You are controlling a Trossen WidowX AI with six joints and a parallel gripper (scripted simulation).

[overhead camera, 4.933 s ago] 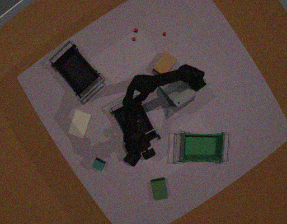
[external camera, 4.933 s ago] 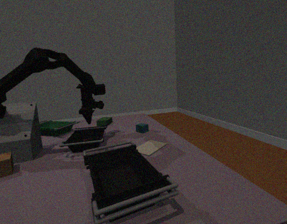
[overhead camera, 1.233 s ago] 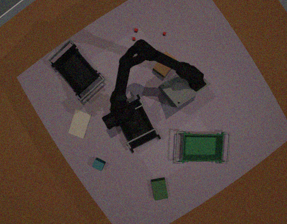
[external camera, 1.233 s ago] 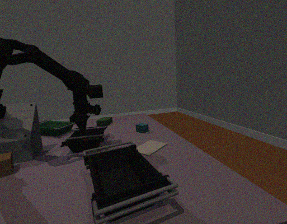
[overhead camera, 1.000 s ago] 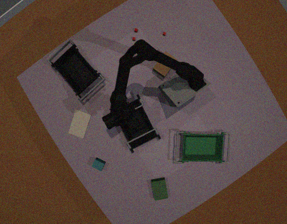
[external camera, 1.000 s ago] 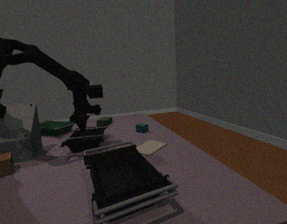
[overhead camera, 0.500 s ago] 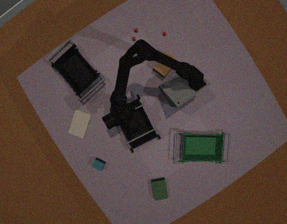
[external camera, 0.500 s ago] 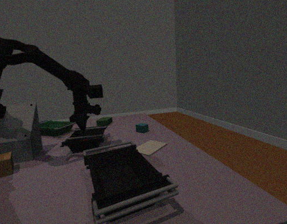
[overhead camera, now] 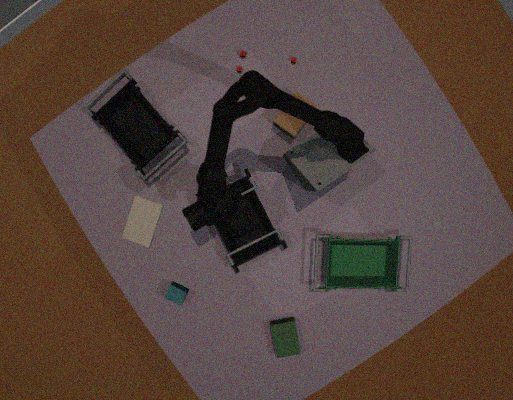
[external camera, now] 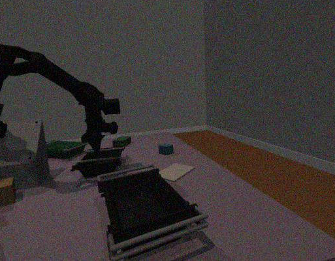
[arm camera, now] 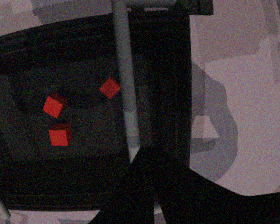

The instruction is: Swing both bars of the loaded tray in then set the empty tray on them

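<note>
My gripper tip is 220 mm past the green tray, 410 mm to the right of it and 40 mm above it. From my gripper tip the other things lie so: cream card 290 mm ahead, 100 mm to the right, 80 mm below; then teal cube 330 mm ahead, 160 mm to the left, 60 mm below; then tan box 310 mm behind, 100 mm to the right, 60 mm below.
</note>
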